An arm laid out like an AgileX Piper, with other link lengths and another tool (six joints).
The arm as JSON. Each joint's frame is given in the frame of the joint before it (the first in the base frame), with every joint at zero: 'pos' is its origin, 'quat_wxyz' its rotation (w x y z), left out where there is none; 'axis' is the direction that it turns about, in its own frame. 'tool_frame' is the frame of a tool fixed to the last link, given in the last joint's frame.
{
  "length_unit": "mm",
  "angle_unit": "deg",
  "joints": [
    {
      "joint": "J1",
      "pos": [
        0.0,
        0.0,
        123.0
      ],
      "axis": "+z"
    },
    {
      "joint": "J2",
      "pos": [
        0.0,
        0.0,
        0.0
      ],
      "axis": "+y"
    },
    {
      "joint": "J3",
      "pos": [
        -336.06,
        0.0,
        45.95
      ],
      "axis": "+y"
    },
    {
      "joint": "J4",
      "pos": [
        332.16,
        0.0,
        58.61
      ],
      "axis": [
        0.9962,
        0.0,
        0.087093
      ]
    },
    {
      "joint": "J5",
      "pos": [
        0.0,
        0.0,
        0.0
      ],
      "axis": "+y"
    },
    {
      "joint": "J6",
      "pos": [
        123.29,
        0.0,
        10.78
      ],
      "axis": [
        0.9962,
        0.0,
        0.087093
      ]
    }
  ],
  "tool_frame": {
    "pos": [
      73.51,
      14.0,
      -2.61
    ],
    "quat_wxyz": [
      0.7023,
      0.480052,
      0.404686,
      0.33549
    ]
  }
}
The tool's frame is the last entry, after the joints.
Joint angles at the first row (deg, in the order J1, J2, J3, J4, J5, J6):
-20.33, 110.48, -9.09, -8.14, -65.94, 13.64
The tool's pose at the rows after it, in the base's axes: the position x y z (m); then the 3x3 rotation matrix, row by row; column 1 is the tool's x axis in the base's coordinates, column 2 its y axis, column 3 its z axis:
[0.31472 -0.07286 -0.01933], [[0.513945 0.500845 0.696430], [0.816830 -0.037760 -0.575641], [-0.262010 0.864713 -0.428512]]
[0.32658 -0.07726 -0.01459], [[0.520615 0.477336 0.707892], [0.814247 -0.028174 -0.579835], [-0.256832 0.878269 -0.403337]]
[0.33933 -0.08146 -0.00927], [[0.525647 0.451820 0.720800], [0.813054 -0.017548 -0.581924], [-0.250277 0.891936 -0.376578]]
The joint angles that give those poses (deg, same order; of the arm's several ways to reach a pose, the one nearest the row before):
-20.33, 110.88, -9.88, -8.24, -66.00, 13.64
-20.33, 110.88, -11.53, -8.24, -66.00, 13.59
-20.33, 110.92, -13.34, -8.40, -66.00, 13.59

